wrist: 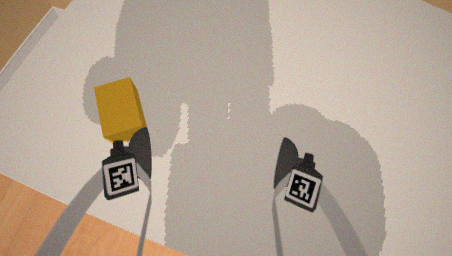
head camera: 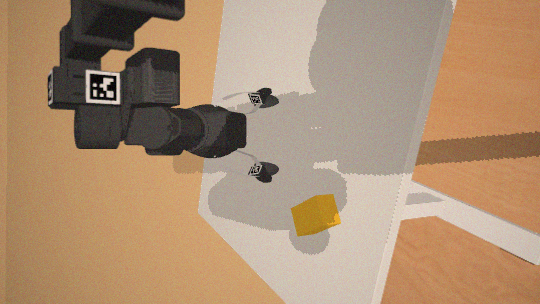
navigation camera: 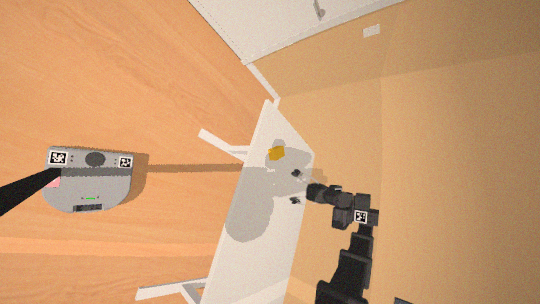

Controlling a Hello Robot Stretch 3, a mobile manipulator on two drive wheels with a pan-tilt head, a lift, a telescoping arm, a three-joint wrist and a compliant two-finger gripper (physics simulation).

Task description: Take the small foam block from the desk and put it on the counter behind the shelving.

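Where they show: gripper, between the fingertips: point(head camera: 271, 135) point(navigation camera: 292, 185); robot's base, origin of its link: point(navigation camera: 95, 158).
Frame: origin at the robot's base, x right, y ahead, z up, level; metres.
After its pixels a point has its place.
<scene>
The small foam block point(head camera: 316, 215) @(x 0.689, y 0.127, z 0.766 m) point(navigation camera: 276, 152) @(x 0.687, y 0.132, z 0.765 m) point(wrist: 120, 110) is yellow and rests on the white desk point(head camera: 350, 240) @(x 0.643, y 0.173, z 0.720 m) point(navigation camera: 235, 270) @(x 0.503, y -0.448, z 0.720 m) point(wrist: 415, 100), near its narrow end. My gripper point(head camera: 264, 135) @(x 0.623, y -0.022, z 0.914 m) point(navigation camera: 296, 186) @(x 0.623, y -0.022, z 0.914 m) point(wrist: 214, 150) @(x 0.623, y -0.022, z 0.914 m) is open and empty above the desk, with its fingers wide apart. The block lies to one side of the fingers, not between them. In the wrist view it shows at the left, just beyond the tip of the left finger, which overlaps its lower corner. The counter behind the shelving cannot be made out for certain in these views.
A tan wall point(head camera: 100, 240) @(x 1.416, y 0.268, z 1.014 m) point(navigation camera: 450, 150) @(x 1.409, y 0.246, z 1.670 m) runs along the desk's far side. White desk legs point(head camera: 480, 225) point(navigation camera: 220, 145) stick out over the wood floor. My base point(navigation camera: 90, 180) @(x -0.007, y -0.101, z 0.160 m) stands on the floor at the left of the navigation view. A white surface point(navigation camera: 260, 25) @(x 0.770, y 1.222, z 0.439 m) with a handle shows at the top.
</scene>
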